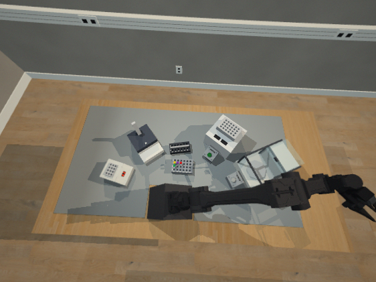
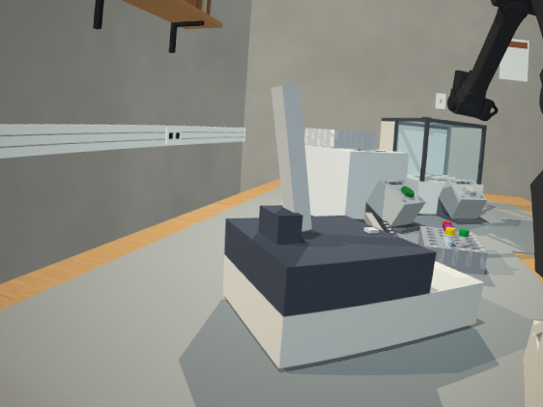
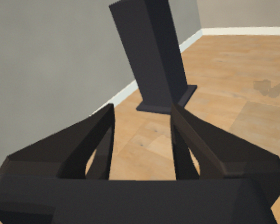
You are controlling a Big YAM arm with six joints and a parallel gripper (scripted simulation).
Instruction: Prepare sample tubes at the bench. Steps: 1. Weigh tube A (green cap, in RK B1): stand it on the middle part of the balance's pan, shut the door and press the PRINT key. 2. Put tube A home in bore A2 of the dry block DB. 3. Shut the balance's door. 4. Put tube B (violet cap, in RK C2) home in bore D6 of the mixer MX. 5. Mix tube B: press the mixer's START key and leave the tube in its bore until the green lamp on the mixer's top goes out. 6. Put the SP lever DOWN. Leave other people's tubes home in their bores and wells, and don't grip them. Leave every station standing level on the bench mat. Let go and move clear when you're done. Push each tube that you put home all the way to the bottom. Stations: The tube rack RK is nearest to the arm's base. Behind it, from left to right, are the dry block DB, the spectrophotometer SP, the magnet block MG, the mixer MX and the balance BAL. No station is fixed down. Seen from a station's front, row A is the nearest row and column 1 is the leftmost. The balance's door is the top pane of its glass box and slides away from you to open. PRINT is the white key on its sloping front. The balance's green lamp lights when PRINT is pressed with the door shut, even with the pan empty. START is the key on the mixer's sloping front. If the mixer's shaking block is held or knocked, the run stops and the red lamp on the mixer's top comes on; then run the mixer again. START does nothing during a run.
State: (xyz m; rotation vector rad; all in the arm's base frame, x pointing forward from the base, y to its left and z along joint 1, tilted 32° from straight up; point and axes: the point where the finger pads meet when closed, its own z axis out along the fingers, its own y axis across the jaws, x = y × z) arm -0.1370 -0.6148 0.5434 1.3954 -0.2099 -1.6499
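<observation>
Right now my hand is 370 mm short of the violet-capped tube B, 800 mm to the right of it and 260 mm above it. The rest, counted from my hand: eight-sided pan (270 mm ahead, 350 mm to the left, 210 mm below); print key (230 mm ahead, 490 mm to the left, 220 mm below); balance door (300 mm ahead, 260 mm to the left, 80 mm below).
</observation>
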